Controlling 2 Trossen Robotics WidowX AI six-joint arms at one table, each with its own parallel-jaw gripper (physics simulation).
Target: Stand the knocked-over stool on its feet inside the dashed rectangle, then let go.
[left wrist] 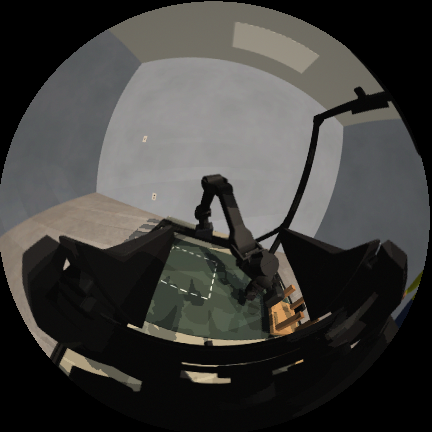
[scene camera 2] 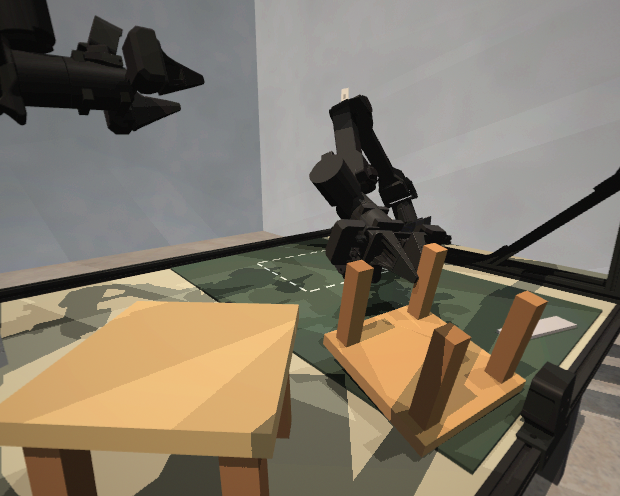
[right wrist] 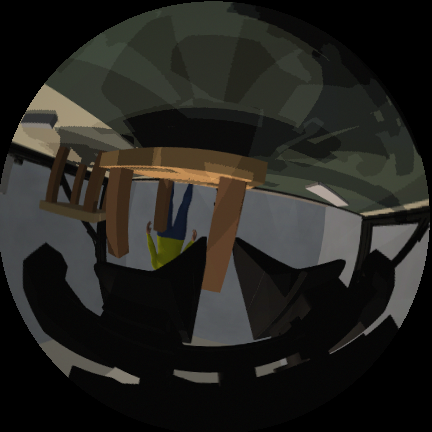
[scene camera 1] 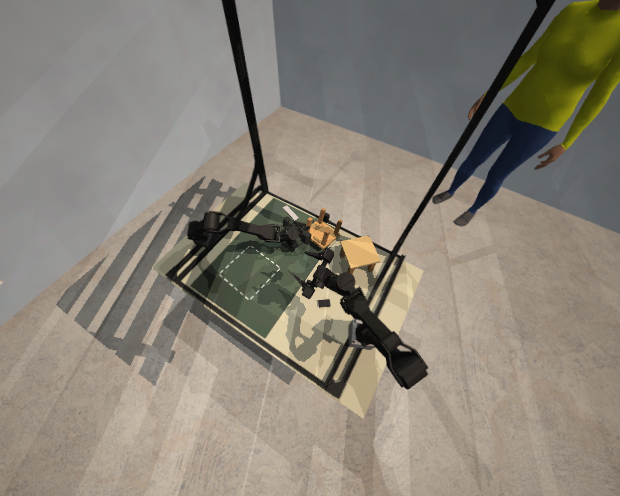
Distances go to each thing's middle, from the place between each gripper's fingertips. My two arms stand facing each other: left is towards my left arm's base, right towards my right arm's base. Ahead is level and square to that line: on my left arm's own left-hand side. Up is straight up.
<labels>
Right now the small light wooden table (scene camera 2: 193, 378) is 310 mm behind my left hand, 280 mm below it and 150 mm to the left of it.
I see the small light wooden table 300 mm to the left of my right hand and 40 mm below it.
</labels>
